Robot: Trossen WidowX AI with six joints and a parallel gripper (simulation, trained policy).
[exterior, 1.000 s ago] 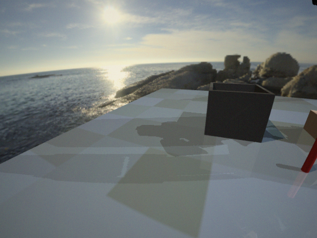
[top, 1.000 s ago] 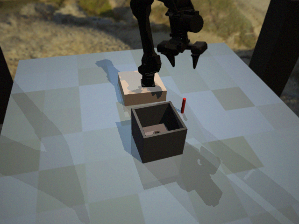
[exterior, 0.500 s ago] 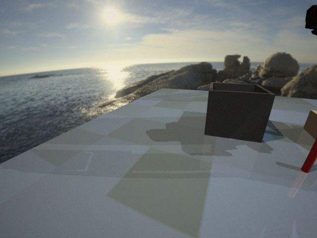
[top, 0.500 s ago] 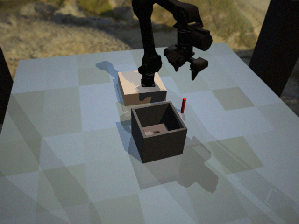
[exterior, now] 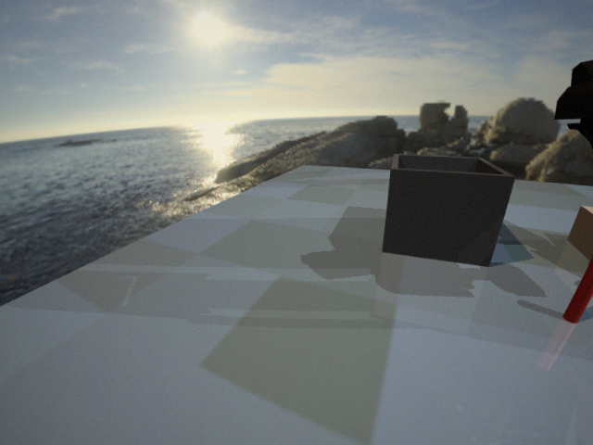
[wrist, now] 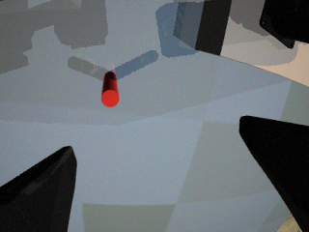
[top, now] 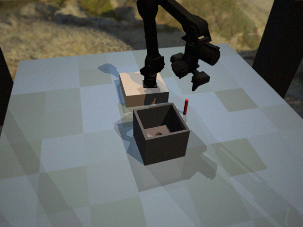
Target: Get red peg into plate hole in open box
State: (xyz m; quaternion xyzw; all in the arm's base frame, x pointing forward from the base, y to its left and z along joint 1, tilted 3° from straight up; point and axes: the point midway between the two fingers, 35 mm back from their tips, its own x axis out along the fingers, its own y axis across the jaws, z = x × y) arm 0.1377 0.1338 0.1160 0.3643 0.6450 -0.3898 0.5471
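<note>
The red peg lies 11 cm below my gripper tip, 2 cm ahead of it and 1 cm to the left of it. Also, from my gripper tip: grey plate 20 cm ahead, 14 cm to the right, 10 cm below.
</note>
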